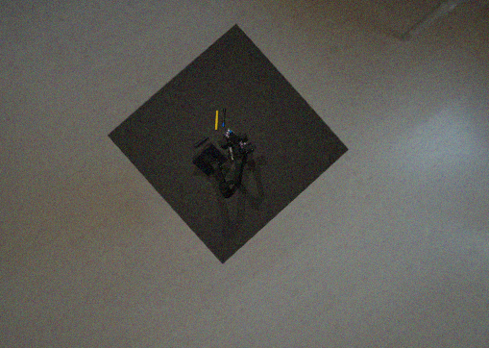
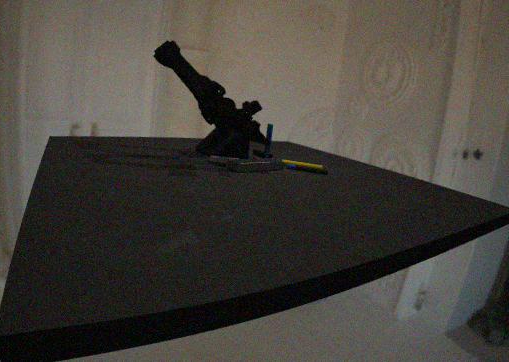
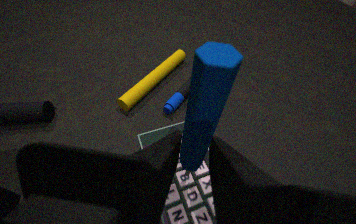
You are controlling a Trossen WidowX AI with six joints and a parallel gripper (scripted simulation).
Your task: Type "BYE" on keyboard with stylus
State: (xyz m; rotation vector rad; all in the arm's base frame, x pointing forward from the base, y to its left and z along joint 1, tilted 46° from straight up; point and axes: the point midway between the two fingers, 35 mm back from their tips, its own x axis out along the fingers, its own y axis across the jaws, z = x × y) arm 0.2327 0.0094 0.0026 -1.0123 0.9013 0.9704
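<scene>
The blue stylus lies 2 cm below my gripper tip. The rest, counted from my gripper tip: dark pen 20 cm behind, 11 cm to the left, 7 cm below; yellow stick 16 cm to the left, 7 cm below, 1 cm behind; white stick 11 cm to the right, 8 cm behind, 7 cm below.
</scene>
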